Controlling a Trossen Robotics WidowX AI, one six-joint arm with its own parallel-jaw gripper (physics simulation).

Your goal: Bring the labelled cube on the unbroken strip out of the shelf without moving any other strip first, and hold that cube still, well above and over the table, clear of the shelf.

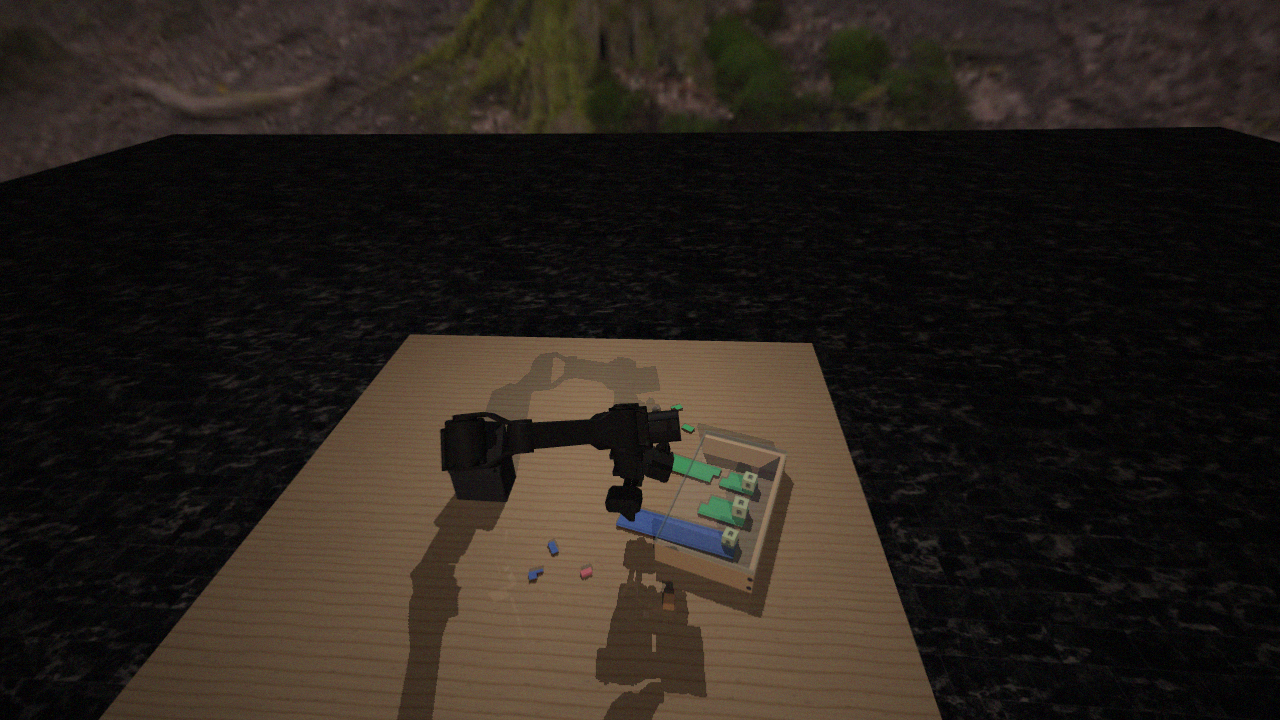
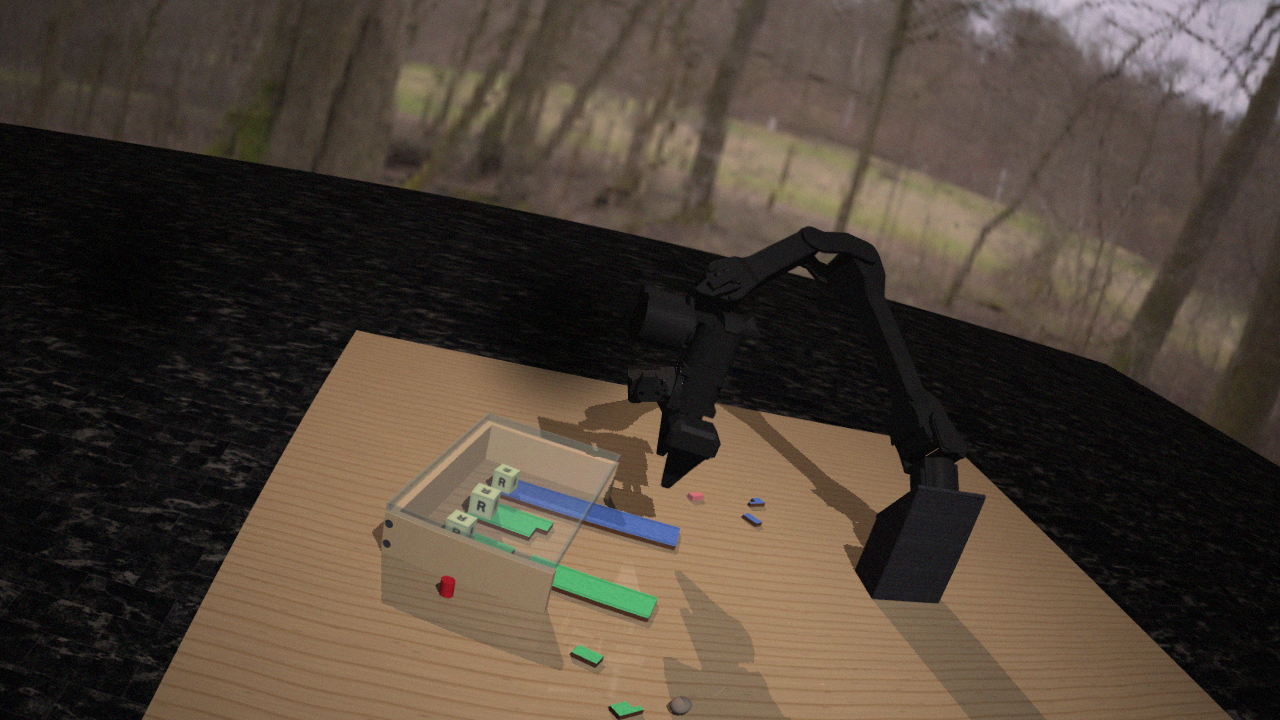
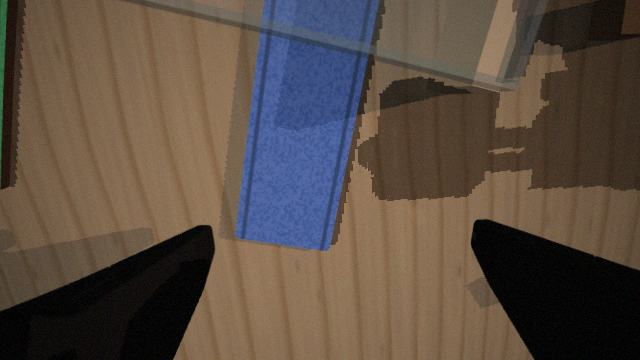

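The long blue strip (image 1: 684,530) (image 2: 631,521) (image 3: 295,175) looks unbroken; its near end sticks out of the shelf (image 1: 702,569) (image 2: 501,583) (image 3: 425,68). A pale cube (image 1: 729,538) (image 2: 505,478) with a dark letter stands on its far end, inside. Two more lettered cubes, the middle cube (image 1: 740,507) (image 2: 484,501) and the far cube (image 1: 749,481) (image 2: 460,522), stand on short jagged green pieces. A separate green piece (image 1: 696,468) (image 2: 604,591) pokes out of the opening. My gripper (image 1: 640,495) (image 2: 666,483) (image 3: 342,235) is open and empty, above the blue strip's outer end.
A clear top covers the shelf. Loose bits lie on the table (image 1: 340,555) (image 2: 805,573): blue (image 1: 552,547) (image 2: 751,519), pink (image 1: 586,572) (image 2: 695,497) and green (image 1: 687,428) (image 2: 587,655). A brown block (image 1: 668,601) and a red cylinder (image 2: 447,587) stand beside the shelf.
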